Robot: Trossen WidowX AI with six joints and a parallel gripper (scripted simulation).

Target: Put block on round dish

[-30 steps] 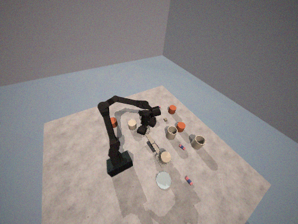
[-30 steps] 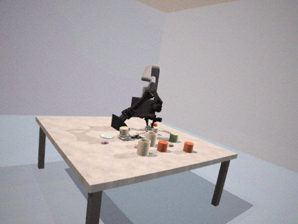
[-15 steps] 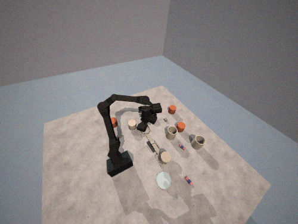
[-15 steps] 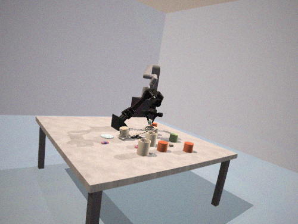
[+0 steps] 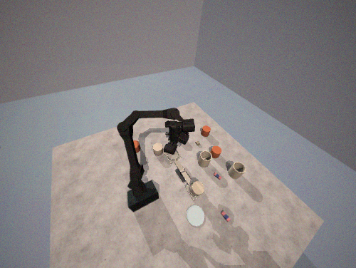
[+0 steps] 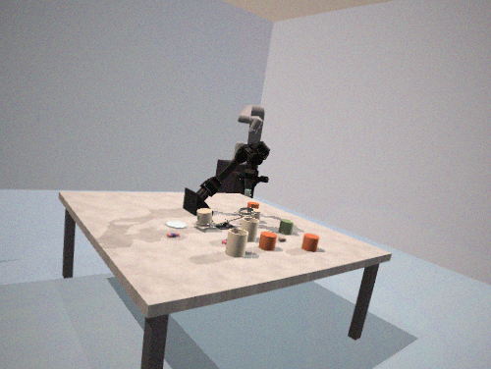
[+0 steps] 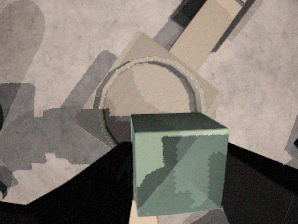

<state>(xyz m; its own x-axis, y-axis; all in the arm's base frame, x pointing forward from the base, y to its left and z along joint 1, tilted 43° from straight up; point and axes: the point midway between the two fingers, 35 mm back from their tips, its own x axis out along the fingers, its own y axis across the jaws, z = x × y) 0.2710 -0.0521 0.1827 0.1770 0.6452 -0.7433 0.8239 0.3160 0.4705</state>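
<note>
Right now my gripper tip is 10 cm past the round pale dish, 34 cm to the left of it and 17 cm above it. The rest, counted from my gripper tip: beige cup 5 cm behind, 15 cm to the left, 14 cm below; then green block 1 cm above; then balance 1 cm behind, 11 cm to the right, 13 cm below.
</note>
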